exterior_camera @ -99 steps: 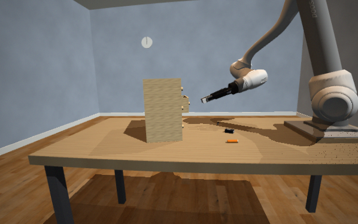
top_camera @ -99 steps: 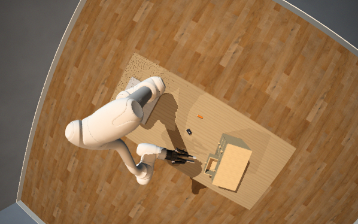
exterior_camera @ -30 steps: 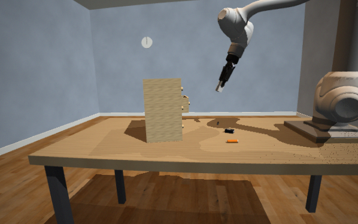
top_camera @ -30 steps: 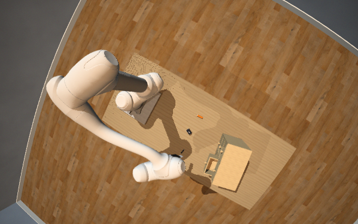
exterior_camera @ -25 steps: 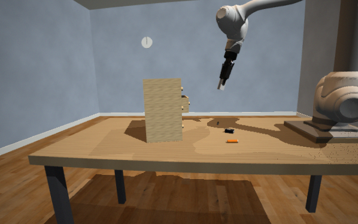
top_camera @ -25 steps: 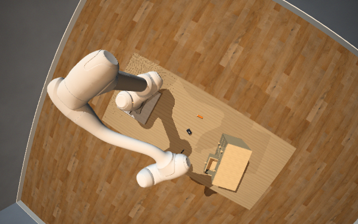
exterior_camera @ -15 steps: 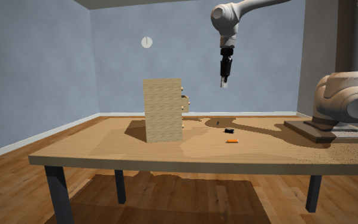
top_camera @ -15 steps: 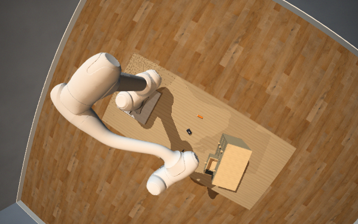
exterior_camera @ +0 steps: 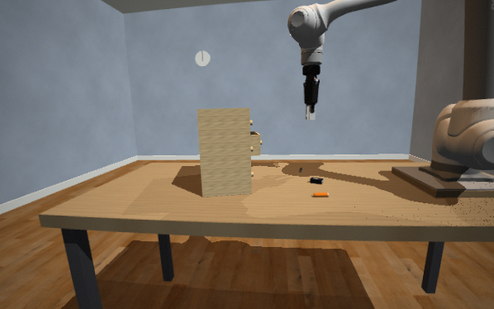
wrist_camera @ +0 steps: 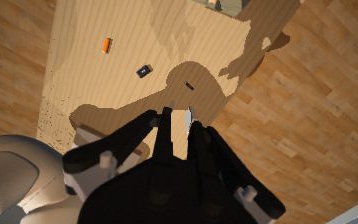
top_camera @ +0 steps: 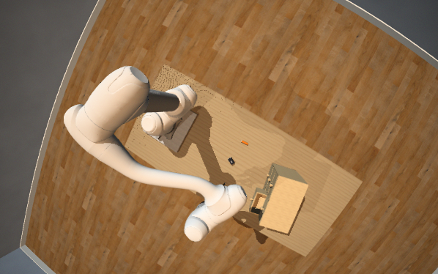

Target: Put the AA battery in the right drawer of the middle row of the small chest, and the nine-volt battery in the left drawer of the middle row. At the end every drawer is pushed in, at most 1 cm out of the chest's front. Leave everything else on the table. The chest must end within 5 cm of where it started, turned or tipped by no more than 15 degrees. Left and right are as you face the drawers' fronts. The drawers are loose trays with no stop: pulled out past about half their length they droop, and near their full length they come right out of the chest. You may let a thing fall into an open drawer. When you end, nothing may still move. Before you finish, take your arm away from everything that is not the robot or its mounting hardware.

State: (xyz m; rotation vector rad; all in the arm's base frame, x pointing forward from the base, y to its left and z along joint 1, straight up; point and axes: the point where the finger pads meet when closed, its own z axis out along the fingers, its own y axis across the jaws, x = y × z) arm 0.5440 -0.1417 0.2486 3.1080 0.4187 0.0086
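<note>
Right now the orange AA battery is 32 cm to the left of my hand, 27 cm below it and 1 cm behind it. From my hand the other things lie so: black AA battery: 27 cm below, 4 cm ahead, 2 cm to the right; then black nine-volt battery: 27 cm below, 17 cm to the left, 2 cm behind.
</note>
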